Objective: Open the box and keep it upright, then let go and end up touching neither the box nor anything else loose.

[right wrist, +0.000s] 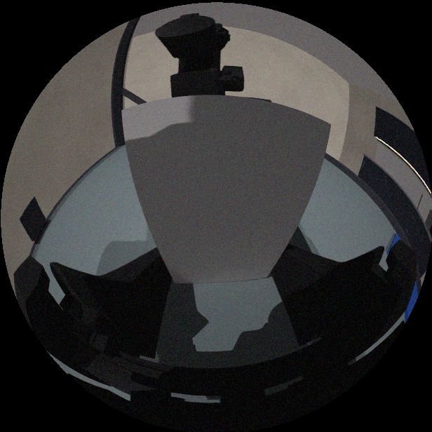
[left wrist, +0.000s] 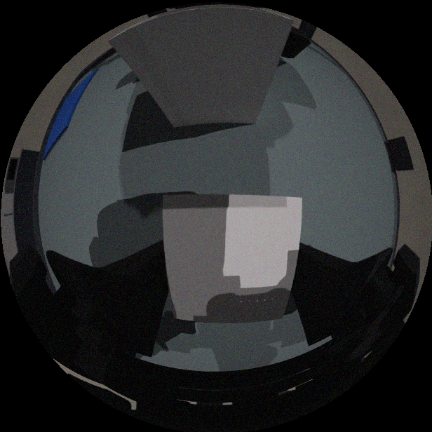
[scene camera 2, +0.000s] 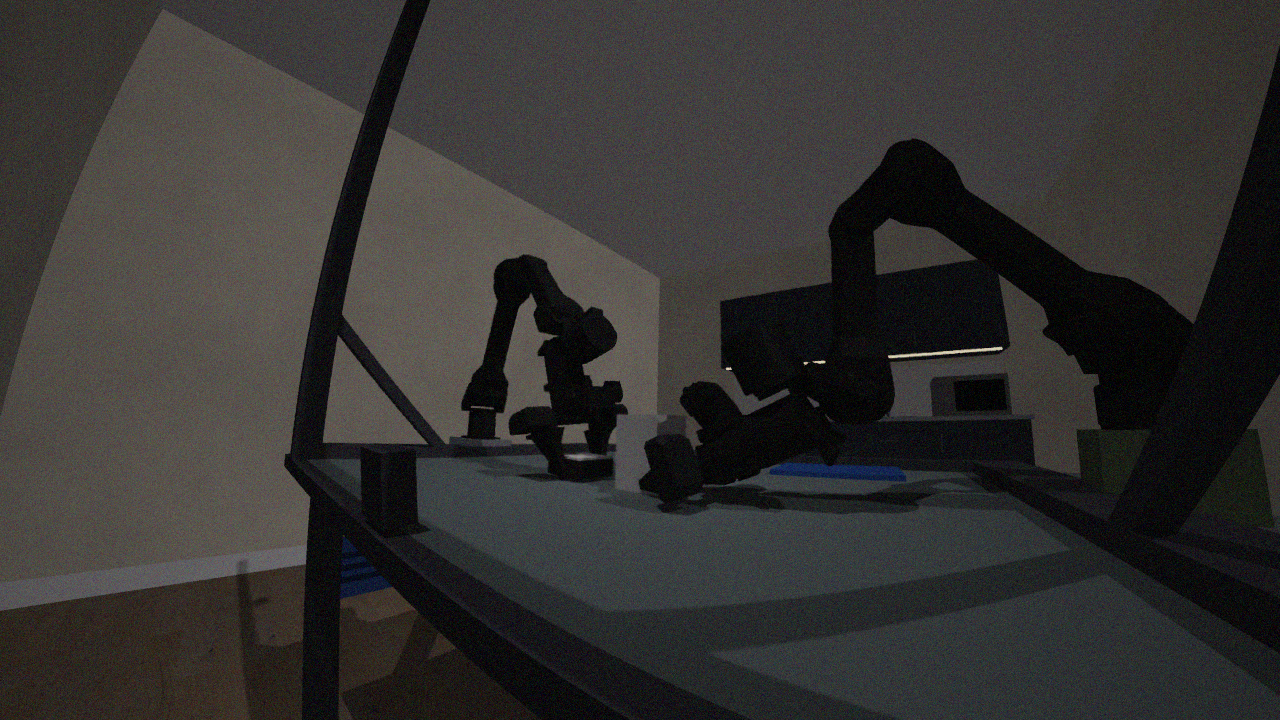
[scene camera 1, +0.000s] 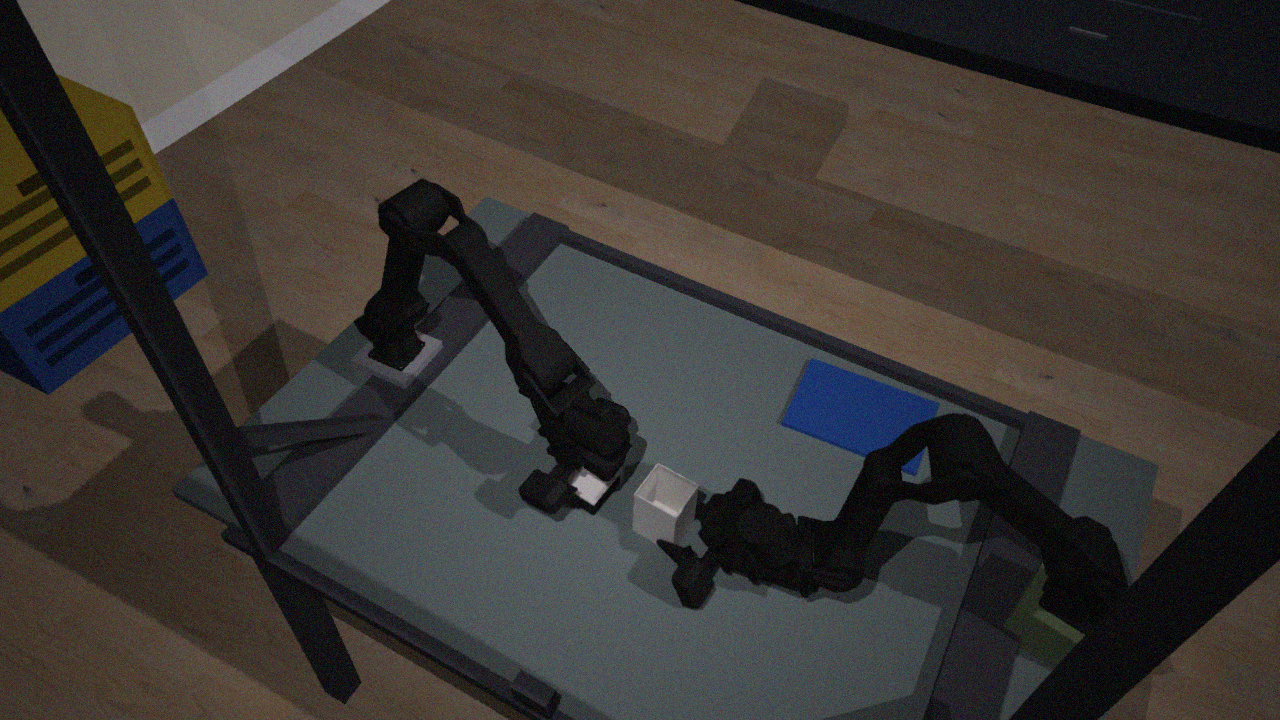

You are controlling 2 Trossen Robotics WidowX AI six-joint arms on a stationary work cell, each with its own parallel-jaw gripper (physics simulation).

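Places are measured from the left arm's base along level axes (x ahead, y left, z up), in metres.
Pixels of known places: left gripper, fingertip midpoint: (scene camera 2: 583, 476) (scene camera 1: 591, 489); left arm's base at its link origin: (scene camera 2: 480, 438) (scene camera 1: 397, 350); right arm's base at its link origin: (scene camera 2: 1150, 429) (scene camera 1: 1073, 602).
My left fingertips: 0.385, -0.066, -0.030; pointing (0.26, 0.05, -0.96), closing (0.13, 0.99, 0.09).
Ahead of a thing's pixels: the offset from my left fingertips to its middle, as dx, dy, dz.
The open white box @[+0.118, -0.003, +0.044] (scene camera 1: 657, 521) (scene camera 2: 631, 452) (left wrist: 210, 65) (right wrist: 225, 175) stands upright mid-table, its hollow top facing up in scene camera 1. My right gripper (scene camera 1: 684, 524) (right wrist: 220, 245) is shut on the box, one finger on each side; the far finger is mostly hidden in scene camera 1. The white lid @[-0.007, +0.000, +0.016] (scene camera 1: 588, 486) (scene camera 2: 586, 458) (left wrist: 257, 240) is off the box, a short gap to its left. My left gripper (scene camera 2: 575, 447) (left wrist: 229, 242) points down and is shut on the lid, low at the table; I cannot tell whether the lid touches the table.
A flat blue panel @[+0.305, +0.322, +0.000] (scene camera 1: 859, 410) (scene camera 2: 836, 471) (left wrist: 72, 112) lies toward the table's back right. A green block @[+0.632, +0.102, +0.035] (scene camera 1: 1042, 617) (scene camera 2: 1235, 483) is by the right arm's base. A small dark block @[+0.088, -0.300, +0.028] (scene camera 1: 535, 692) (scene camera 2: 389, 488) sits at the front edge. Dark frame posts (scene camera 1: 116, 250) rise at the sides.
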